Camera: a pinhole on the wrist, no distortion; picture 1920 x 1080 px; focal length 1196.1 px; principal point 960.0 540.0 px. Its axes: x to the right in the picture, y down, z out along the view. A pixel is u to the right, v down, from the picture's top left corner.
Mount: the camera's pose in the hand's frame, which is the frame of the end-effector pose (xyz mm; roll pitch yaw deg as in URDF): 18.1 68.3 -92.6 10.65 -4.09 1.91
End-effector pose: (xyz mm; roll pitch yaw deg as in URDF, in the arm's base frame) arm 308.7 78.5 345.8 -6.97 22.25 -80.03
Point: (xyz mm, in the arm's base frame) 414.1 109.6 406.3
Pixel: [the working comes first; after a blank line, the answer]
In the camera's frame: -40.0 64.6 150.7

643 1052
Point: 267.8 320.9 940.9
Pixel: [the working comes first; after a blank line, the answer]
In the camera's frame: -434.5 2.5 589.3

78 545
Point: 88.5 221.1 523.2
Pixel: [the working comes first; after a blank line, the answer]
In the camera's frame: -247.0 -223.9 228.5

outside the picture
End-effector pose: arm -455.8 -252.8 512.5 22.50 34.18 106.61
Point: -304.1 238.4 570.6
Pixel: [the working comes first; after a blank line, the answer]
In the camera's frame: 327.9 -145.6 481.1

1775 178
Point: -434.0 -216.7 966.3
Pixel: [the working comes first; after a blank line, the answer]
In the camera's frame: -213.8 149.1 463.0

408 925
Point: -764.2 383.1 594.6
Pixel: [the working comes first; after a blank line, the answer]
In the camera's frame: 552.1 272.7 391.9

outside the picture
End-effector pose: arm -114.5 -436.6 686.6 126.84 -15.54 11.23
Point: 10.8 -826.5 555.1
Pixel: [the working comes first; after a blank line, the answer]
In the camera's frame: 29.9 155.9 480.3

1034 928
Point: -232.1 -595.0 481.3
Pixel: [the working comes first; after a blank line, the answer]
In the camera's frame: -196.2 -49.7 323.3

234 356
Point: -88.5 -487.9 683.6
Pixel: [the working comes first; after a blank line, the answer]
In the camera's frame: 4.8 -13.8 146.2

999 427
